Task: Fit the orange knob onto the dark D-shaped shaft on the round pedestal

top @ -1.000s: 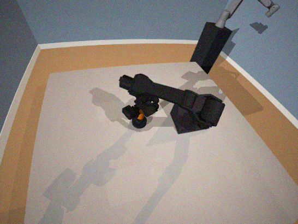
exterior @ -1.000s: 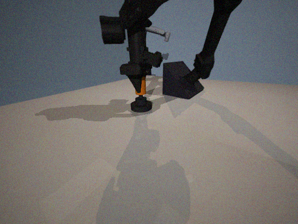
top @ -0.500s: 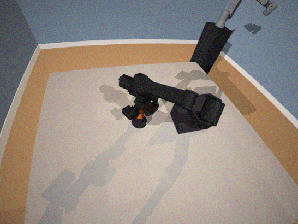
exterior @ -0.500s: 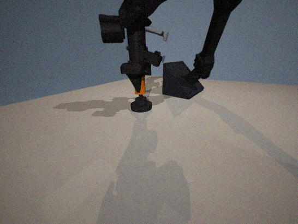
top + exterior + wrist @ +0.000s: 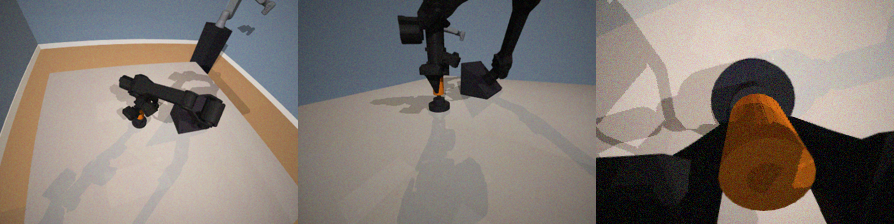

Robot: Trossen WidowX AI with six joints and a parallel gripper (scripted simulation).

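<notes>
Now: gripper tip 4 cm above the round dark pedestal. Round my gripper tip: orange knob (2 cm above).
</notes>
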